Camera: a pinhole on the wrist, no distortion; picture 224 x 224 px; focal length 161.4 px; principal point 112.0 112.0 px. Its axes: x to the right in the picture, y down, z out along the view. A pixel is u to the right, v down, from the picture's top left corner.
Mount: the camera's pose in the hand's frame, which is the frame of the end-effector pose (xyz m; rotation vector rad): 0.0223 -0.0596 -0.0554 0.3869 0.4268 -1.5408
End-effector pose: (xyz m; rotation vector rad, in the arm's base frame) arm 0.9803 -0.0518 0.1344 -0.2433 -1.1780 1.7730
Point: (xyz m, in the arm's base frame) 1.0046 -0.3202 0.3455
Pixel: 80.3 16.2
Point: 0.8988 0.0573 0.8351
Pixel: 166.2 200.7
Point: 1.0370 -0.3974 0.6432
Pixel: 129.8 64.5
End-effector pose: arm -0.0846 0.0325 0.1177 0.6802 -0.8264 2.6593
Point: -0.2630 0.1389 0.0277
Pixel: behind the camera
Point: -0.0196 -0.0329 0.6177
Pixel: 74.0 163.6
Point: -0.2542 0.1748 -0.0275
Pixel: behind the camera
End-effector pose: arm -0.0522 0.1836 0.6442 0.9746 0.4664 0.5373
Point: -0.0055 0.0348 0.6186
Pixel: 65.6 33.8
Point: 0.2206 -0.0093 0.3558
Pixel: 201.2 160.3
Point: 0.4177 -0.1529 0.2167
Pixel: 199.8 162.5
